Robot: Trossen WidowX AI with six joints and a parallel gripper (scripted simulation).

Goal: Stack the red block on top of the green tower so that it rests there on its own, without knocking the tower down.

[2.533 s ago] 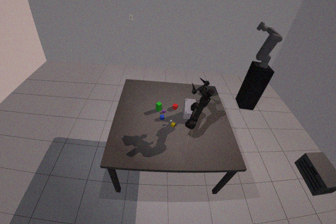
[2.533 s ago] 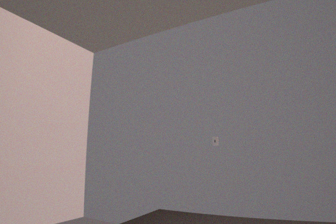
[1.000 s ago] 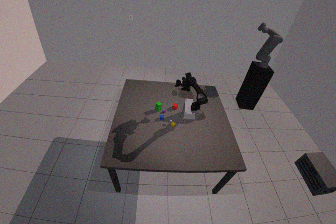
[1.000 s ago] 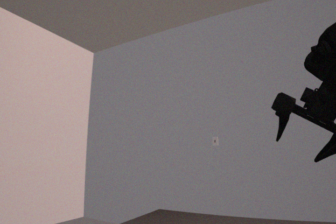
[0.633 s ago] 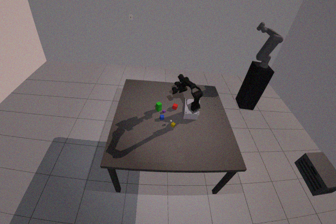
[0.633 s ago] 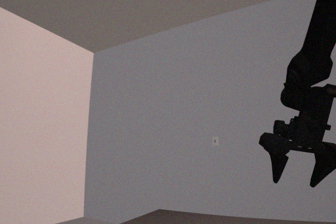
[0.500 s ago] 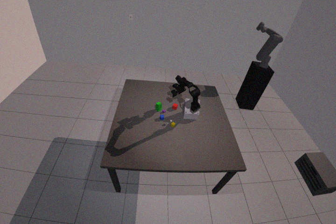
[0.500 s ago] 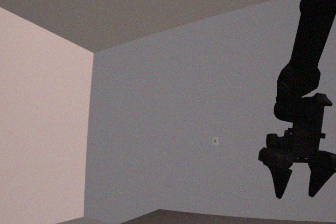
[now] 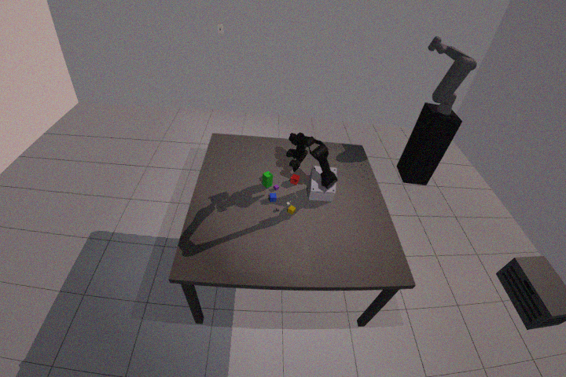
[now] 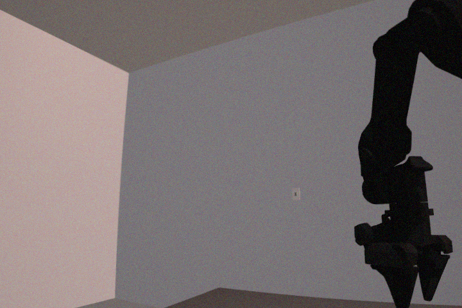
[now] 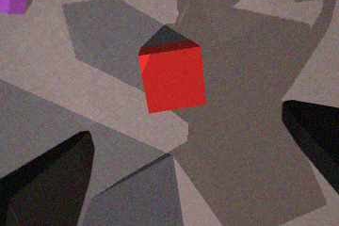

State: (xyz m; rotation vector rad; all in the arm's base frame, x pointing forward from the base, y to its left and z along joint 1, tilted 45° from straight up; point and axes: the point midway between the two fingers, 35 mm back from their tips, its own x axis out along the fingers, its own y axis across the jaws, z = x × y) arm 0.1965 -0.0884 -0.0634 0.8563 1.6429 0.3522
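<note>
The red block lies 110 mm below my gripper tip. Round my gripper tip: yellow block: 280 mm to the left, 110 mm below, 10 mm ahead; blue block: 190 mm to the left, 130 mm ahead, 110 mm below; small purple block: 120 mm below, 120 mm ahead, 90 mm to the left.
</note>
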